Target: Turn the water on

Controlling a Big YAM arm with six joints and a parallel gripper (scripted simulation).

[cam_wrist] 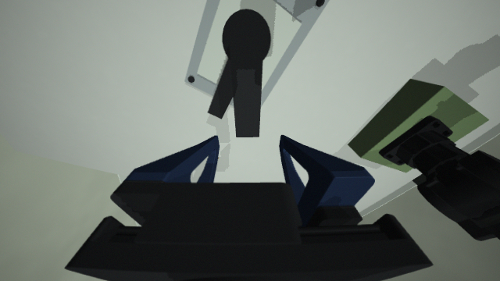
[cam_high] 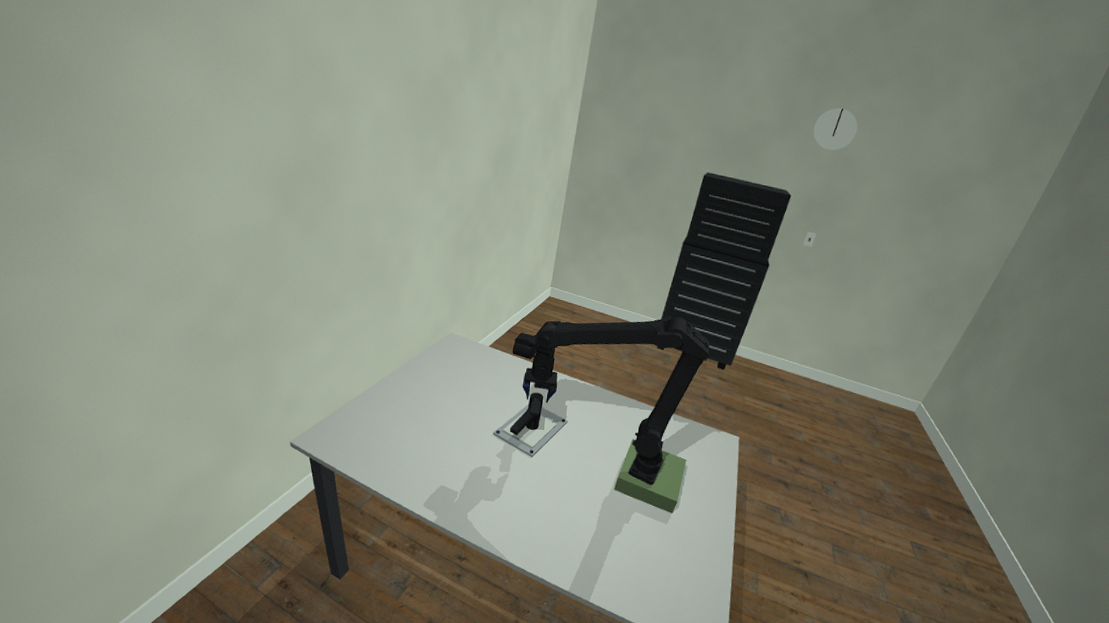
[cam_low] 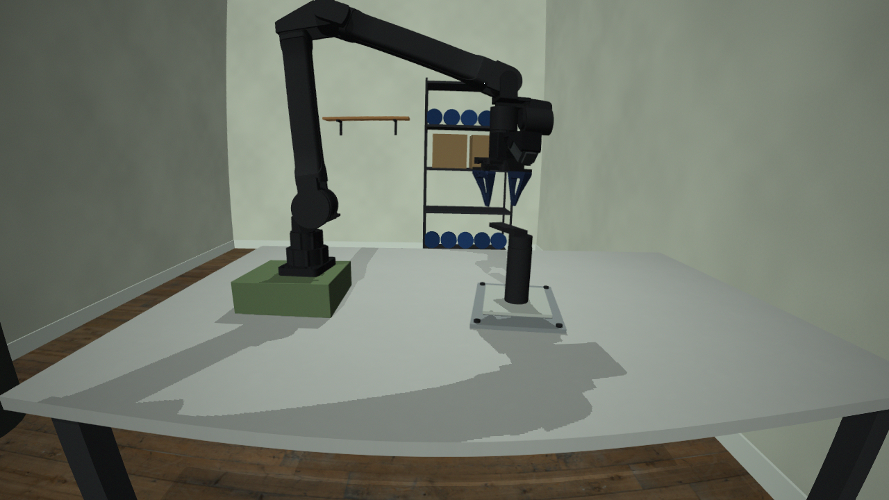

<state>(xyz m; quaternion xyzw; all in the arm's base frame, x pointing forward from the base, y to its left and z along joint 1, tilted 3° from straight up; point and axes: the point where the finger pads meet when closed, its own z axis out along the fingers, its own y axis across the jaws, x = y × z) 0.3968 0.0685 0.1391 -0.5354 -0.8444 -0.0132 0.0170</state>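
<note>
The black lever lies 5 cm below my hand, 3 cm to the right of it and 1 cm ahead of it. The rest, counted from my hand: tap 10 cm below, 5 cm to the right, 3 cm ahead.
</note>
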